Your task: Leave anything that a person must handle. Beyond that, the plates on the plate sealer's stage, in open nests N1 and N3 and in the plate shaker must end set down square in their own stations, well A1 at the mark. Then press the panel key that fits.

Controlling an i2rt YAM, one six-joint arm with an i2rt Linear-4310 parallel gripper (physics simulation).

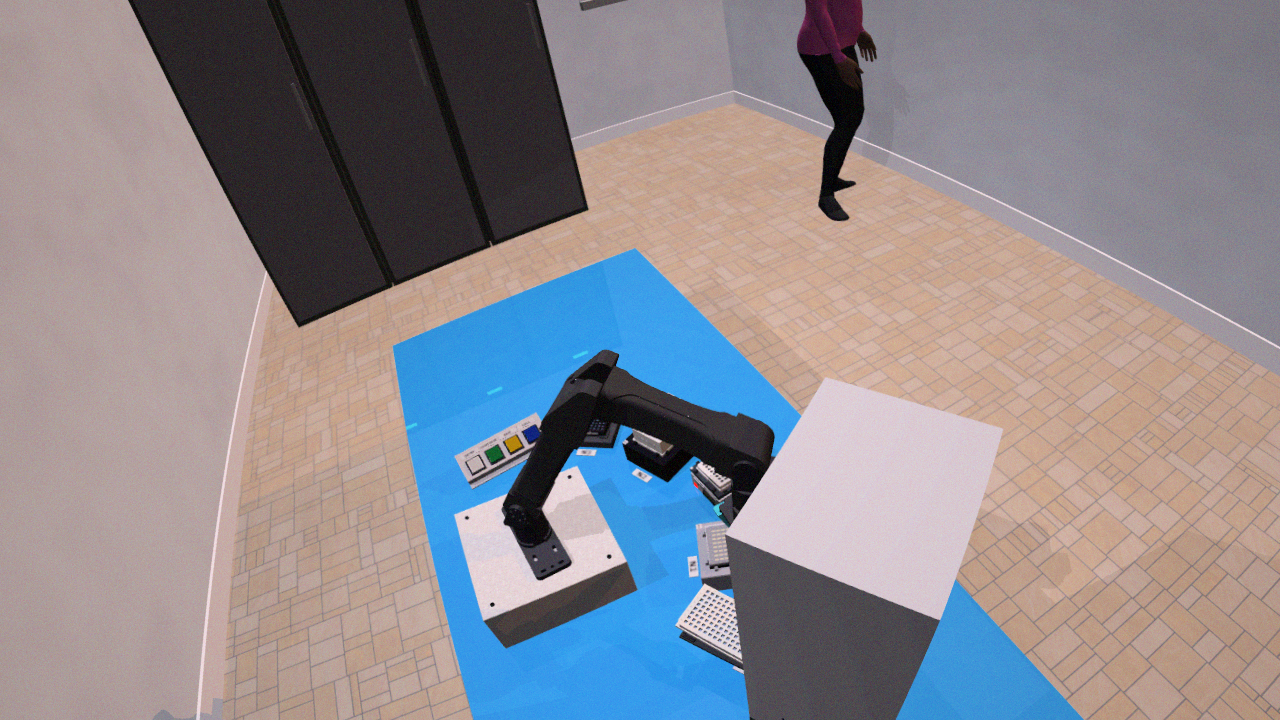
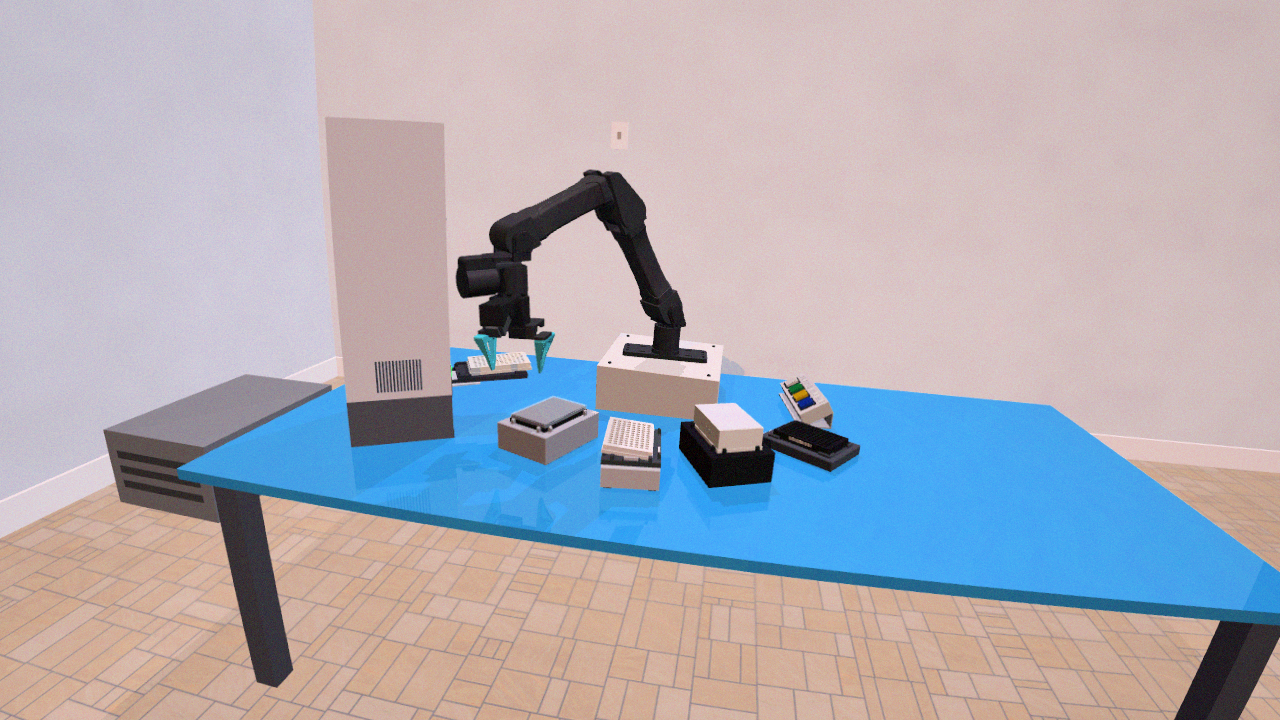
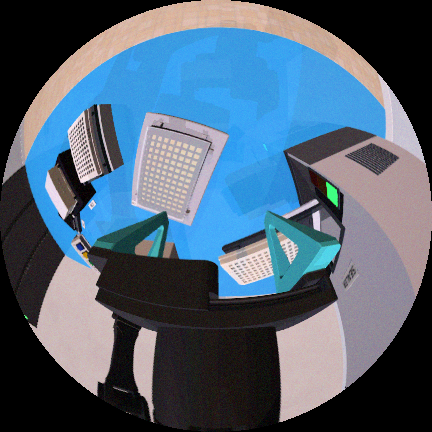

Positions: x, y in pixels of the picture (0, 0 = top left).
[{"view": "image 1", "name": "grey sealer cabinet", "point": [842, 560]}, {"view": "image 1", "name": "button panel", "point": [509, 460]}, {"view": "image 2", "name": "my gripper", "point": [516, 371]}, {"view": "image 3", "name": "my gripper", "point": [215, 216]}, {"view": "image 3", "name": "grey sealer cabinet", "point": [364, 183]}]
